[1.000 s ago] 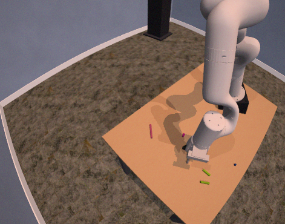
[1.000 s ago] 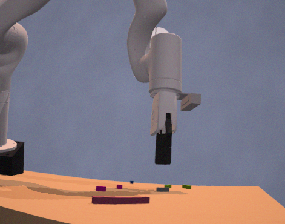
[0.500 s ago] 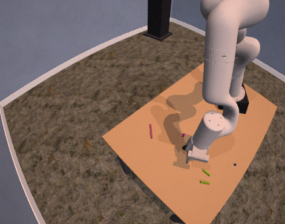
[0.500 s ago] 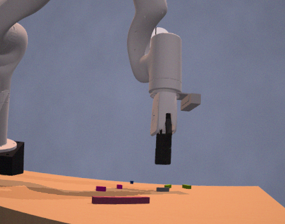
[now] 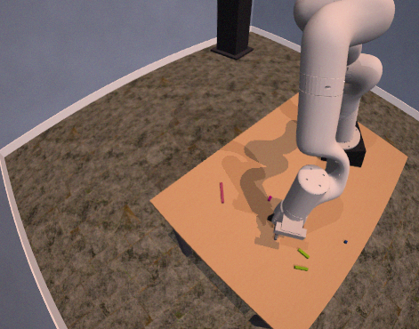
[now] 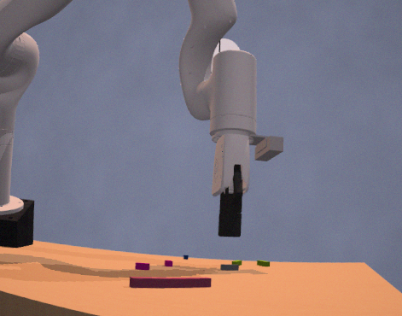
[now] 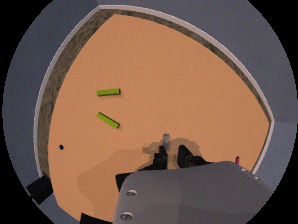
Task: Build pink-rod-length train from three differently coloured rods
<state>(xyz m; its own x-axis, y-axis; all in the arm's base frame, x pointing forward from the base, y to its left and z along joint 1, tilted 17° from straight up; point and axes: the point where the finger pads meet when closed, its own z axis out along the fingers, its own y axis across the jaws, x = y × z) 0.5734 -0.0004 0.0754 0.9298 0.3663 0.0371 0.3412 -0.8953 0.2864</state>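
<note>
Right now the grey rod is 70 mm below my hand. Also, from my hand: blue rod: 140 mm behind, 250 mm to the left, 70 mm below; pink rod: 20 mm behind, 270 mm to the right, 70 mm below.
</note>
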